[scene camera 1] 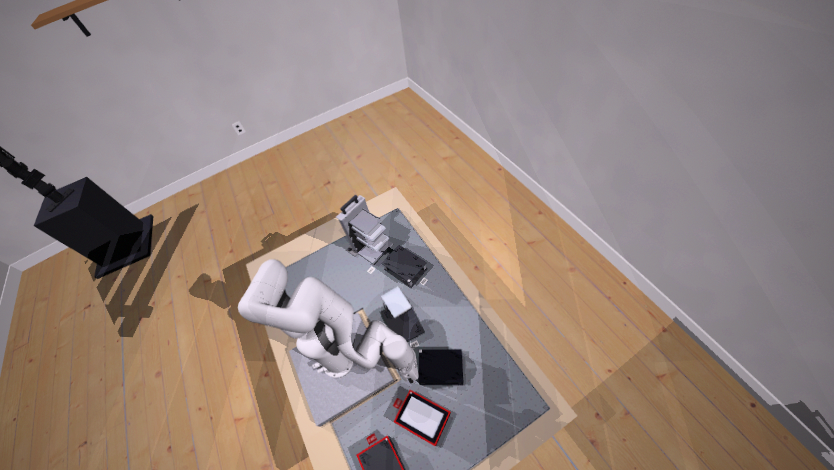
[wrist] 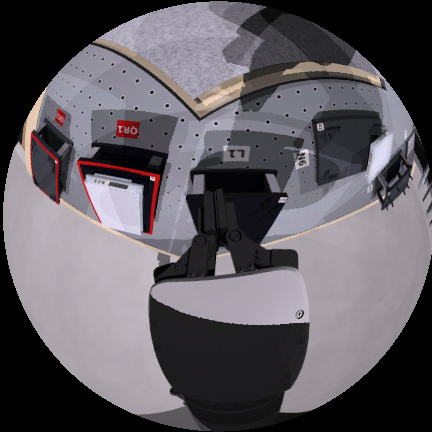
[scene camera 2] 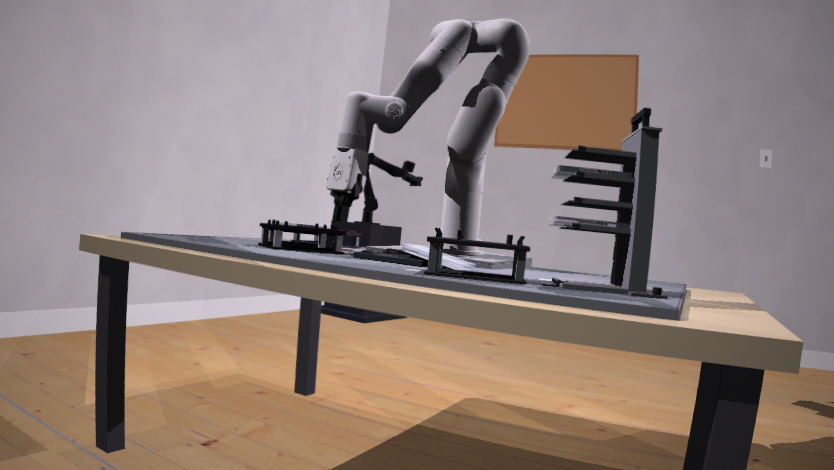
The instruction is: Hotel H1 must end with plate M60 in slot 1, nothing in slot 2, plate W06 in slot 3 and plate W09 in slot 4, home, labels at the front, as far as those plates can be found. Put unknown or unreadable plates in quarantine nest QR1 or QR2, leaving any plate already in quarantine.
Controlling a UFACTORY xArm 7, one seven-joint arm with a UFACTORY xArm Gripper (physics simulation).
Labels:
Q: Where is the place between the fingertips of the gripper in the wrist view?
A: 215, 199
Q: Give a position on a dark N6 nest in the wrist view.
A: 342, 142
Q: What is the gripper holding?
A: Nothing.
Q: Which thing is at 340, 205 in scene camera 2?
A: The gripper.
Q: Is the gripper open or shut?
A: Shut.

